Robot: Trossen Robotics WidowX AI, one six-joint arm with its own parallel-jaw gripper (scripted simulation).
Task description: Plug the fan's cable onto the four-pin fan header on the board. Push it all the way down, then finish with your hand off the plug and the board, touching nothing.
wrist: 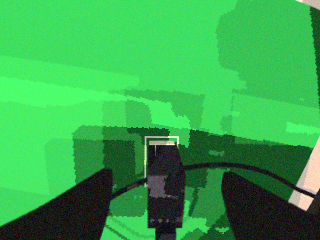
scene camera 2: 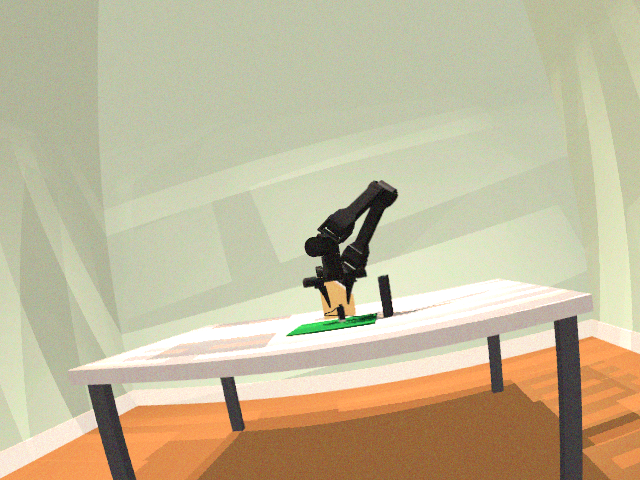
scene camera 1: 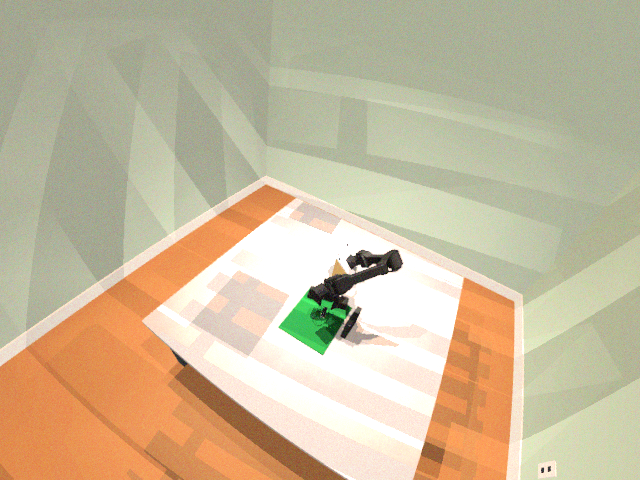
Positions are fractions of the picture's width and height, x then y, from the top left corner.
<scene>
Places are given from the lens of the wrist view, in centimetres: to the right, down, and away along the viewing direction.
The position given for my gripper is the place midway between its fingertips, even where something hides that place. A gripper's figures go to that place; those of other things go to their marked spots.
my gripper (wrist: 0.52, 0.75): 0, 3, 11
green board (wrist: 0.28, 0.37): -4, -2, 14
</scene>
